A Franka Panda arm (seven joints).
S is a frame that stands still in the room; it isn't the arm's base.
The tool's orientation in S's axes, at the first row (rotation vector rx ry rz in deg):
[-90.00 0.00 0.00]
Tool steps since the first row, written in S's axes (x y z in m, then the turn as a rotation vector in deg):
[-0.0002 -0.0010 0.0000 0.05 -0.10 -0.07]
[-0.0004 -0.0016 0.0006 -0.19 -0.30 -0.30]
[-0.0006 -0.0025 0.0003 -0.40 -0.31 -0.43]
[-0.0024 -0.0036 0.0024 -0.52 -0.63 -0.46]
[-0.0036 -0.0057 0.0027 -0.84 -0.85 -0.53]
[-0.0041 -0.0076 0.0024 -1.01 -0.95 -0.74]
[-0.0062 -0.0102 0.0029 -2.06 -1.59 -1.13]
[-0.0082 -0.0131 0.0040 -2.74 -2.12 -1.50]
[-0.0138 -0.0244 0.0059 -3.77 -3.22 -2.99]
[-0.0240 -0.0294 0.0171 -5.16 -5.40 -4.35]
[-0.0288 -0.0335 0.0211 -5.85 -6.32 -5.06]
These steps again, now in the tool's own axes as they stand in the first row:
[-0.0002 0.0000 -0.0010 0.05 0.07 -0.10]
[-0.0004 -0.0006 -0.0016 -0.19 0.30 -0.30]
[-0.0006 -0.0003 -0.0025 -0.40 0.43 -0.31]
[-0.0024 -0.0024 -0.0036 -0.52 0.46 -0.63]
[-0.0036 -0.0027 -0.0057 -0.84 0.53 -0.85]
[-0.0041 -0.0024 -0.0076 -1.01 0.74 -0.95]
[-0.0062 -0.0029 -0.0102 -2.06 1.13 -1.59]
[-0.0082 -0.0040 -0.0131 -2.74 1.50 -2.12]
[-0.0138 -0.0059 -0.0244 -3.77 2.99 -3.22]
[-0.0240 -0.0171 -0.0294 -5.16 4.35 -5.40]
[-0.0288 -0.0211 -0.0335 -5.85 5.06 -6.32]

